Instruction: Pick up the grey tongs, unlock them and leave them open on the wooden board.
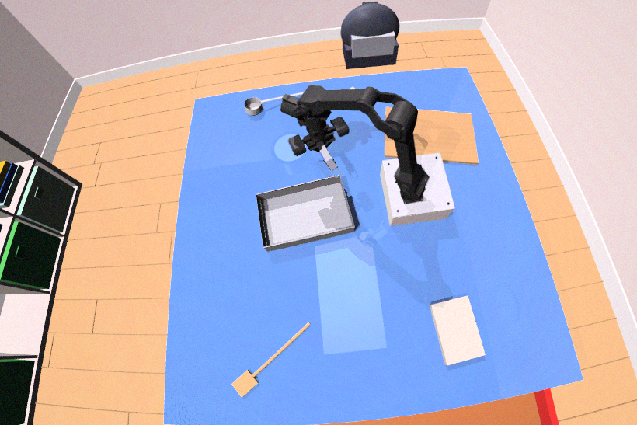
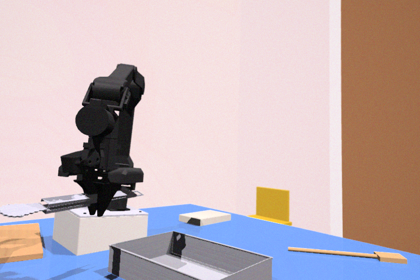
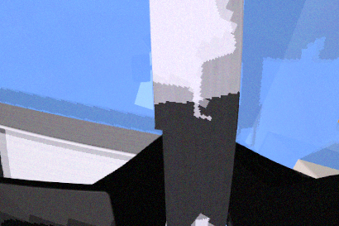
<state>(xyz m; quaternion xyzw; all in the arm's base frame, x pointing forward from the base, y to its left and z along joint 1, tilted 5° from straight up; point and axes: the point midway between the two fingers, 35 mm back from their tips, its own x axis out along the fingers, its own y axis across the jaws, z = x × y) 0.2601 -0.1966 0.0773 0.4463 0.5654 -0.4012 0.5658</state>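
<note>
Right now my gripper tip is 440 mm past the wooden board, 80 mm to the left of it and 130 mm above it. From my gripper tip the other things lie so: white block (320 mm behind, 630 mm to the left, 120 mm below); then roasting tin (90 mm ahead, 170 mm to the left, 110 mm below); then green-handled tool (120 mm behind, 350 mm to the right, 130 mm below).
</note>
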